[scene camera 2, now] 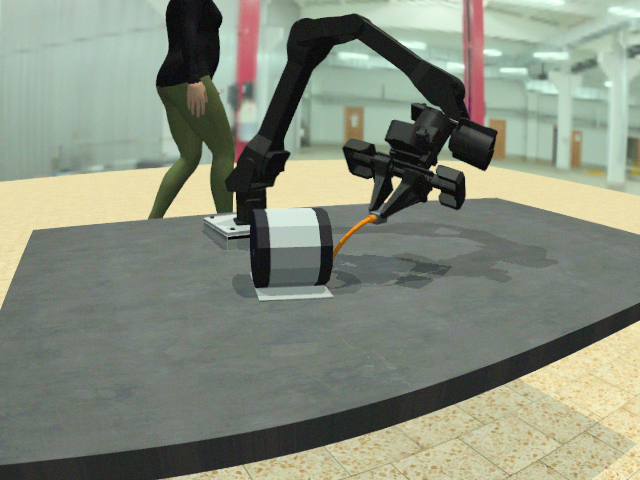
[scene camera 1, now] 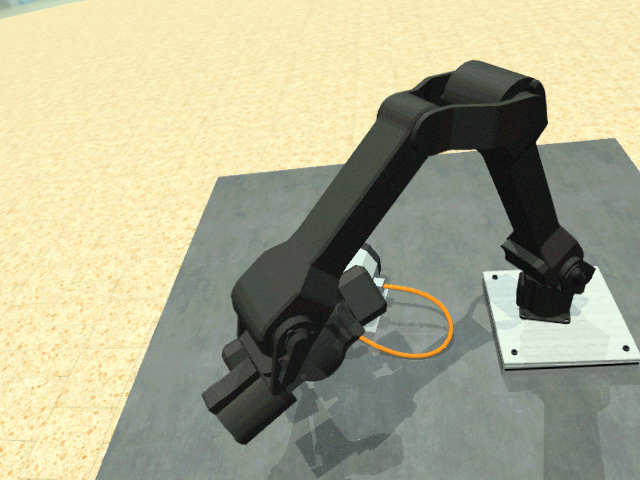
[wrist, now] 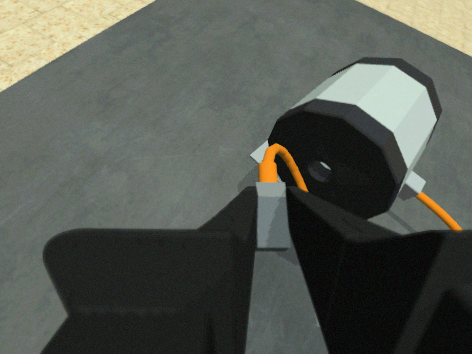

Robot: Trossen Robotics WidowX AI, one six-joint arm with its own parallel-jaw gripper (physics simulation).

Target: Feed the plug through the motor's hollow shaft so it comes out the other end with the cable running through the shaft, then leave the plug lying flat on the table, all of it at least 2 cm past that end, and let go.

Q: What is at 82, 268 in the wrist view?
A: My gripper.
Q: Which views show my gripper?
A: Scene camera 2, scene camera 1 and the wrist view: all of them.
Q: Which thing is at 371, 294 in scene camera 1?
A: My gripper.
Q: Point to a grey plug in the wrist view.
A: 273, 234
